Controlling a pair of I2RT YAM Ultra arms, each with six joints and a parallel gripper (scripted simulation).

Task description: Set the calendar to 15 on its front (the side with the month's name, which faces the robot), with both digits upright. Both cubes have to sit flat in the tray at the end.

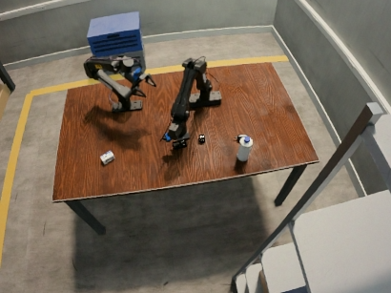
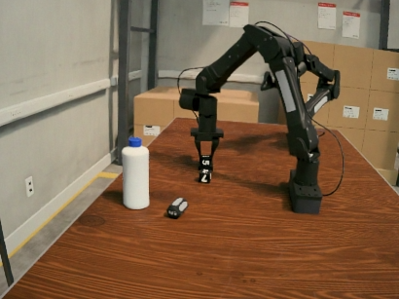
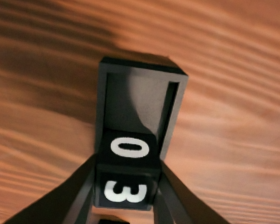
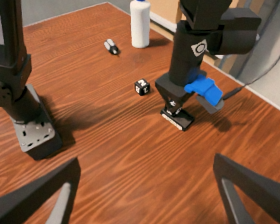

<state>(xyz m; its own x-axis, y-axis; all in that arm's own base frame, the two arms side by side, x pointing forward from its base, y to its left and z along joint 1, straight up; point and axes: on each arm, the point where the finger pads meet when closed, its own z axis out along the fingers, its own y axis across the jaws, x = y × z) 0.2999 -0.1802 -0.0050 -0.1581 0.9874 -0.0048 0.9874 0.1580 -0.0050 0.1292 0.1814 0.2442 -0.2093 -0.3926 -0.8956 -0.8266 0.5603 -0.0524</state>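
Now: left hand 2 cm above the black calendar tray and 1 cm to the left of it. Round my left hand: white bottle 33 cm to the left, 10 cm ahead, 5 cm above.
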